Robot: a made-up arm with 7 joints.
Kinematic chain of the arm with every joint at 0, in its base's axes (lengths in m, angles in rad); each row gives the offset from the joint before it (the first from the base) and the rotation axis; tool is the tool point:
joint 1: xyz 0 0 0 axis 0 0.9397 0.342
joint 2: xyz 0 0 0 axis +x
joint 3: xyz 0 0 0 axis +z
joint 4: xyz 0.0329 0 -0.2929 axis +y
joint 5: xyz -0.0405 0 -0.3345 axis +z
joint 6: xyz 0 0 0 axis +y
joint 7: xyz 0 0 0 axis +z
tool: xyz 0 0 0
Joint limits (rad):
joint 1: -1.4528..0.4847
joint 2: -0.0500..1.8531
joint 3: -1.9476..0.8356
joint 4: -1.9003..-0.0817
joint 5: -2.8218..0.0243
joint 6: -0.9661..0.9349
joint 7: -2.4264..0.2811
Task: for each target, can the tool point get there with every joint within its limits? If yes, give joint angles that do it. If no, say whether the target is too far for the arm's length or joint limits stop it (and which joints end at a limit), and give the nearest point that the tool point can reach.
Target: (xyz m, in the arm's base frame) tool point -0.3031 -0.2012 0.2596
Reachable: no: joint limits stop it (at a limit: joint 1, joint 2, joint 3, joint 4) | nearest point -0.2230 0.1331 0.3372 | short by 0.352 m
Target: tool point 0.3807 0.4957 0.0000
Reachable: yes | joints -1.1605 1.4578 -1.5925 -0.5247 -1.1024 -0.7345 -1.7893
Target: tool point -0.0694 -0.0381 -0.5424
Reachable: yes | joints 0.0827 0.6028 -1.6535 -1.2751 -2.0537 -0.6903 -0.9473
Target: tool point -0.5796 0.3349 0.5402
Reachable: no: too far | nearest point -0.2115 0.2749 0.3856 | short by 0.404 m
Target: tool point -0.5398 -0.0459 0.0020
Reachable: no: joint limits stop it (at a limit: joint 1, joint 3, joint 4) | nearest point -0.3034 0.0319 -0.2968 | short by 0.389 m
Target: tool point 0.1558 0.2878 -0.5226
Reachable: yes | joints 0.0521 0.3423 0.4743 -0.6717 -1.4214 -0.5014 -0.8193
